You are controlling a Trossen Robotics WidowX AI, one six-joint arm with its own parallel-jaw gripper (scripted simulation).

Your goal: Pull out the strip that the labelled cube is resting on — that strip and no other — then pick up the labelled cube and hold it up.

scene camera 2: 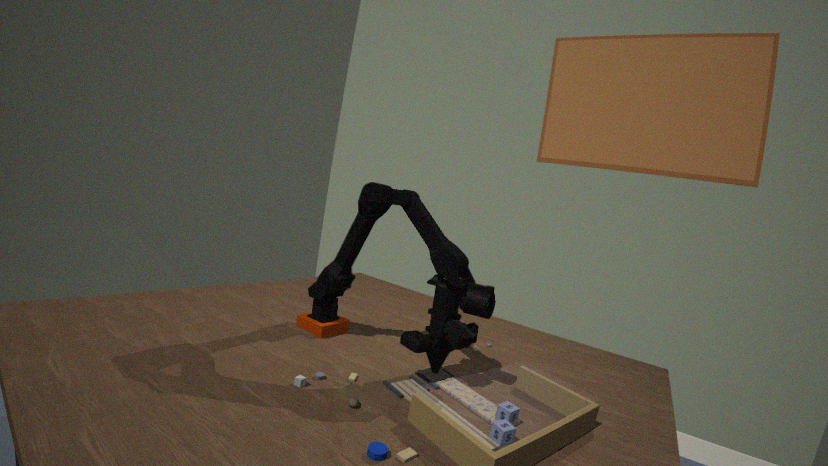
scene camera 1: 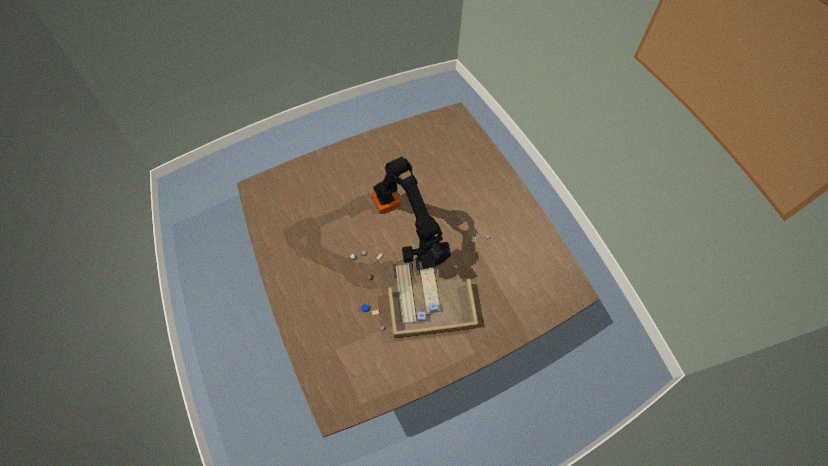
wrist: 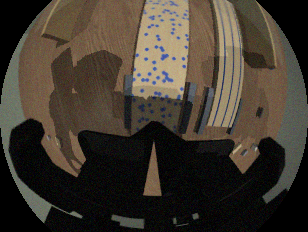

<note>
In view: the gripper [scene camera 2: 434, 373].
The gripper also shows in the wrist view [wrist: 154, 124].
</note>
